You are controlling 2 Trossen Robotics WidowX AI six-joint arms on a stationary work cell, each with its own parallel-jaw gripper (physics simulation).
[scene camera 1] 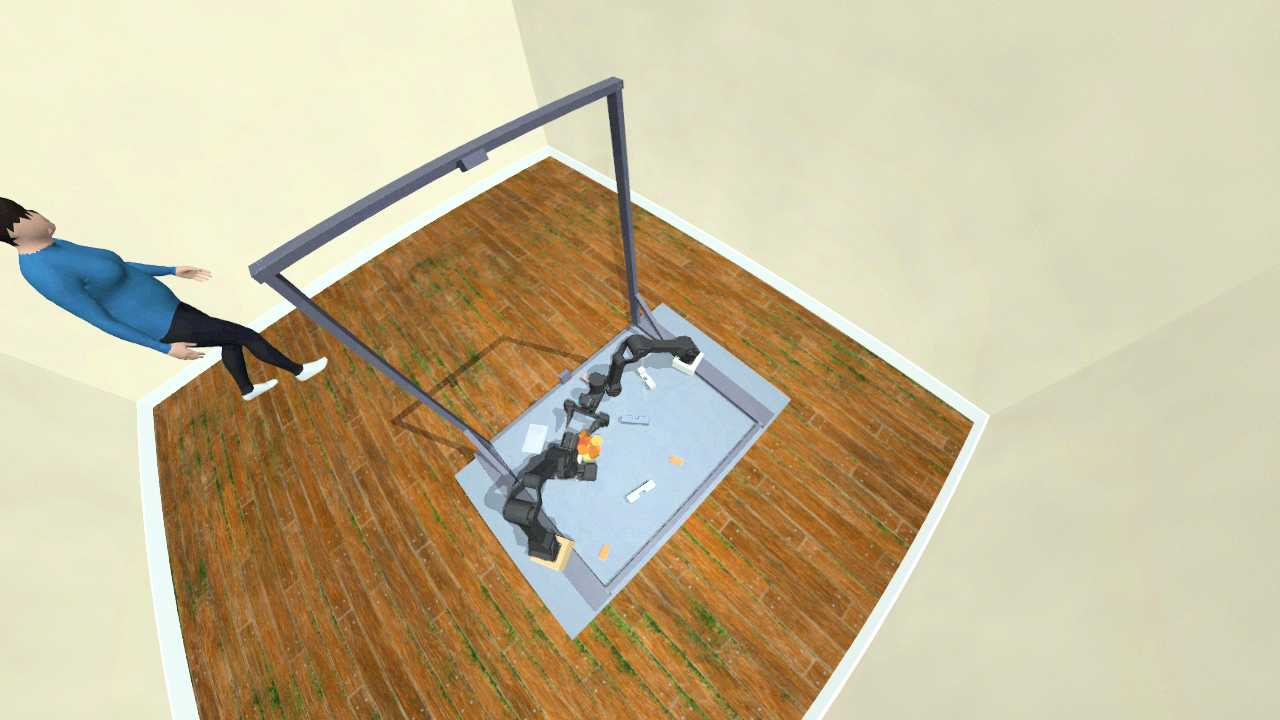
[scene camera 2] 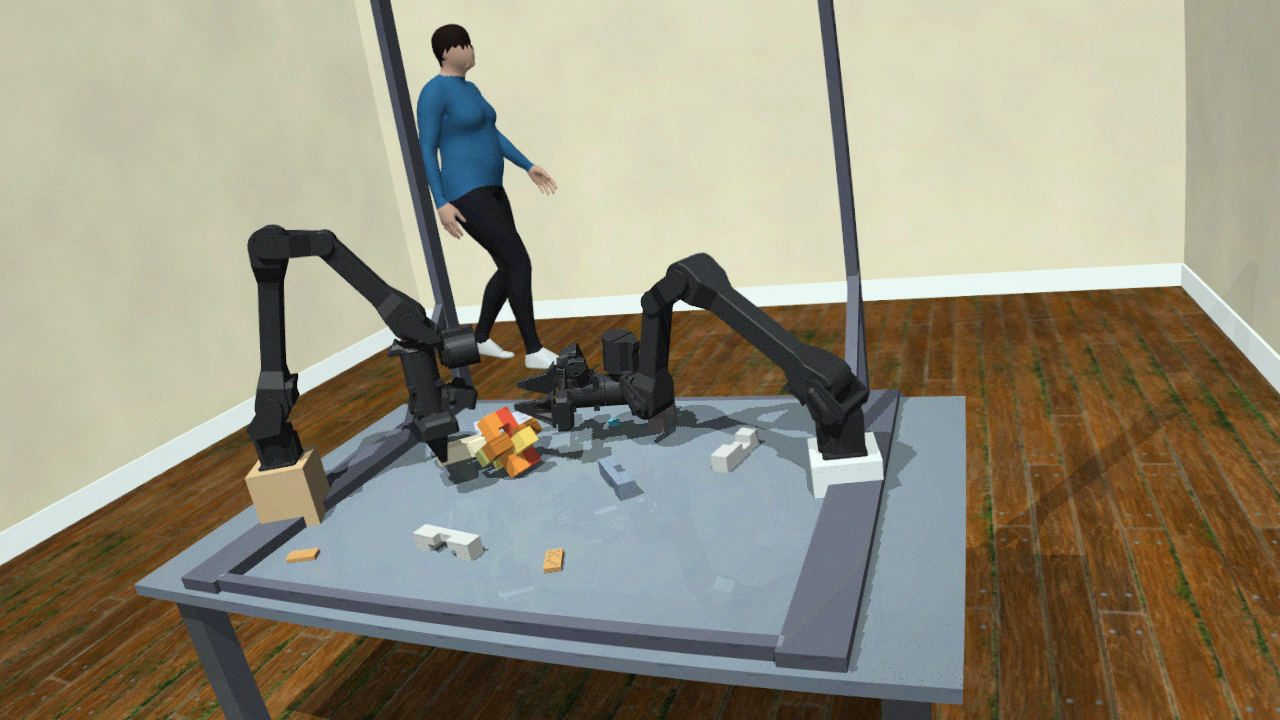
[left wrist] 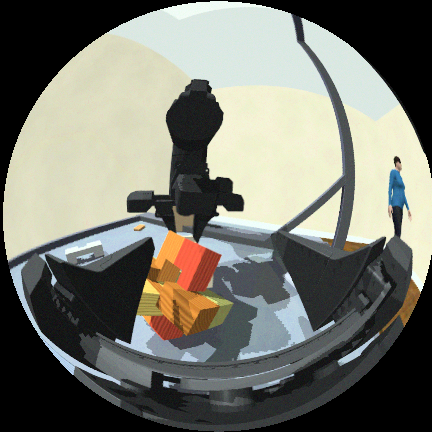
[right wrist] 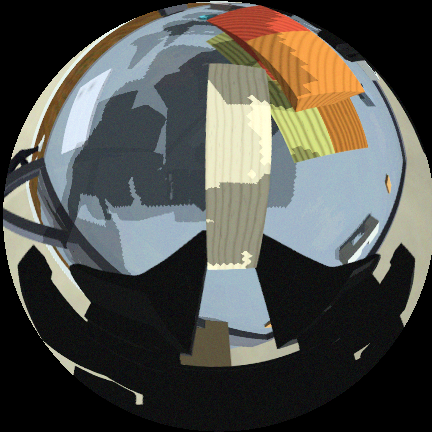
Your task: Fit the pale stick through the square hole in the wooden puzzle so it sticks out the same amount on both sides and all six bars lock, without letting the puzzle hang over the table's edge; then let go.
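Places are measured from the left arm's base along level axes (x back, y left, z down), in millimetres.
Pixels of known places: left gripper, fingertip midpoint: (scene camera 1: 577,431) (scene camera 2: 515,395) (left wrist: 214,241); right gripper, fingertip midpoint: (scene camera 1: 575,476) (scene camera 2: 443,459) (right wrist: 229,236); left arm's base, link origin: (scene camera 1: 688,357) (scene camera 2: 843,449); right arm's base, link origin: (scene camera 1: 550,550) (scene camera 2: 281,461).
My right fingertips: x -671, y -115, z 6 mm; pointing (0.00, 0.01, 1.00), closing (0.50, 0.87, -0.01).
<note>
For each thing: its middle in the pictures, then the offset to it from my right fingertips.
- pale stick, body centre: (right wrist: 234,162) (scene camera 2: 467,447) dz -7, dx +40, dy -24 mm
- white notched block, body centre: (scene camera 2: 447,542) (right wrist: 361,240) (left wrist: 83,252) (scene camera 1: 641,491) dz +30, dx +87, dy +237 mm
- white block, body centre: (scene camera 2: 735,449) (scene camera 1: 646,378) dz +30, dx +505, dy +0 mm
- blue-grey block, body centre: (scene camera 2: 616,477) (scene camera 1: 635,420) dz +30, dx +316, dy +64 mm
- white sheet, body centre: (right wrist: 80,110) (scene camera 2: 504,423) (scene camera 1: 535,438) dz +41, dx +33, dy -248 mm
The pale stick (scene camera 2: 460,450) (right wrist: 237,165) is held at one end by my right gripper (scene camera 2: 441,450) (right wrist: 229,236), which is shut on it. The wooden puzzle of orange, red and yellow-green bars (scene camera 1: 588,445) (scene camera 2: 510,440) (left wrist: 187,295) (right wrist: 315,65) rests tilted on the table. In the right wrist view the stick's far end shows outside the bars, to the left of the puzzle; whether they touch I cannot tell. The square hole cannot be made out. My left gripper (scene camera 2: 521,396) (left wrist: 214,241) is open and empty, with the puzzle low between and beyond its fingers.
A white notched block (scene camera 1: 640,490) (scene camera 2: 460,543), another white block (scene camera 1: 646,377) (scene camera 2: 733,450) and a blue-grey block (scene camera 1: 633,419) (scene camera 2: 619,476) lie on the table. Two small orange pieces (scene camera 2: 302,555) (scene camera 2: 553,560) lie nearer its front edge. A white sheet (scene camera 1: 534,437) (right wrist: 86,112) lies near the back.
</note>
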